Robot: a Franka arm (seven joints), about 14 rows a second.
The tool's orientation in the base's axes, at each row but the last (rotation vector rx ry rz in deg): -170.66, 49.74, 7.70; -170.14, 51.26, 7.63; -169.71, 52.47, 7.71; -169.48, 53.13, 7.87; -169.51, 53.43, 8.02; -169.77, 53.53, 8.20; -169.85, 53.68, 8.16
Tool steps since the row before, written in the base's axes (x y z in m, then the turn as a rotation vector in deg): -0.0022, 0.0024, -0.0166, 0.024, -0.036, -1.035; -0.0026, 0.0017, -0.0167, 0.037, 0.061, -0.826; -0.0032, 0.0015, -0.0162, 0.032, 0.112, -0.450; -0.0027, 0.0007, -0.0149, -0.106, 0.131, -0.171; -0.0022, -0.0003, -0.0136, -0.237, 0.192, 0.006; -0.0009, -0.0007, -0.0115, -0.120, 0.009, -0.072; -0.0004, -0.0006, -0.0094, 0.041, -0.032, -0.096
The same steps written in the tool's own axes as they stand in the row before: -0.0016, -0.0007, 0.0168, 0.136, 0.028, 1.027; -0.0015, 0.0002, 0.0169, 0.074, -0.062, 0.823; -0.0019, 0.0007, 0.0164, 0.006, -0.106, 0.453; -0.0012, 0.0011, 0.0151, -0.145, -0.045, 0.186; -0.0003, 0.0016, 0.0137, -0.303, -0.021, 0.024; 0.0008, 0.0011, 0.0115, -0.096, 0.062, 0.082; 0.0009, 0.0007, 0.0094, 0.061, 0.003, 0.091
